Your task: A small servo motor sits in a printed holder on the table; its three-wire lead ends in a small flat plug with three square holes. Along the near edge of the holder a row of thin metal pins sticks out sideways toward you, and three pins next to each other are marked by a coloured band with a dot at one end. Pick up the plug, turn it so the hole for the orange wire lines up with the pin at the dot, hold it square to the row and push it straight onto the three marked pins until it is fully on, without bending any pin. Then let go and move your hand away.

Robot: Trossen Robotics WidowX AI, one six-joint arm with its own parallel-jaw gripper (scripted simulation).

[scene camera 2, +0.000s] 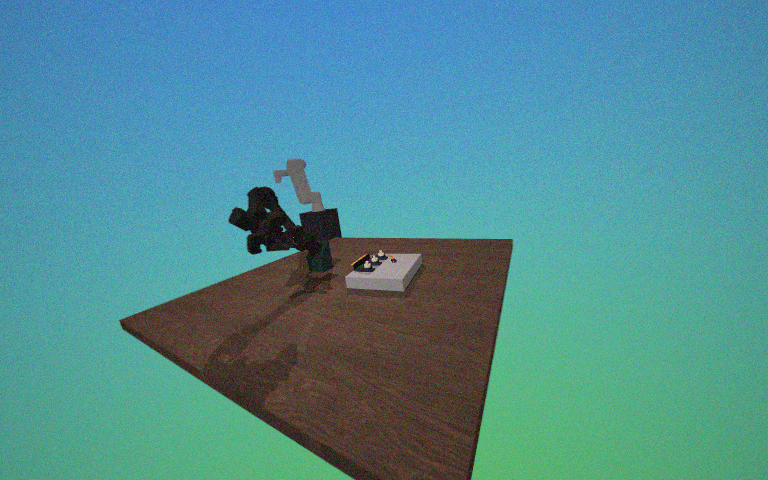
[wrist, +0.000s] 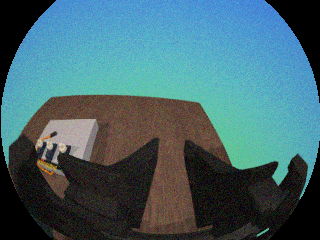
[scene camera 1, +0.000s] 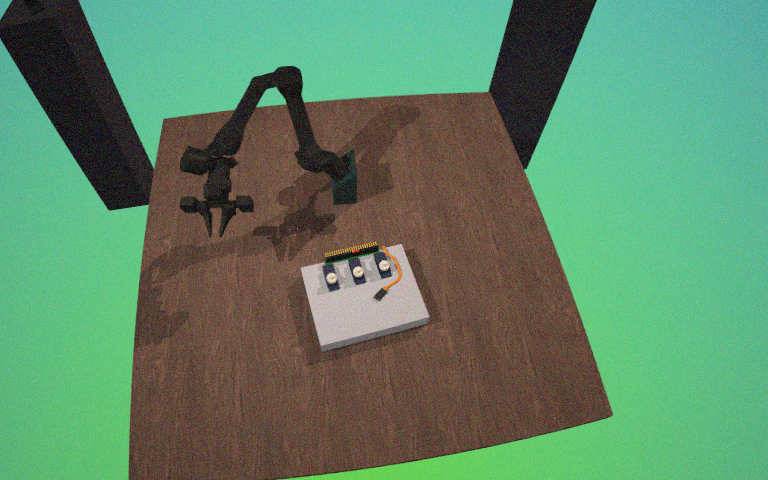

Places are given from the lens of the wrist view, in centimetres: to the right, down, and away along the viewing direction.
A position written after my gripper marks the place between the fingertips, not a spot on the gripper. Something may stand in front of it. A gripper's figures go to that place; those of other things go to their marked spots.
my gripper (wrist: pixel 171 143): 1, 2, 10
grey printed holder (wrist: pixel 80 134): -28, 4, 31
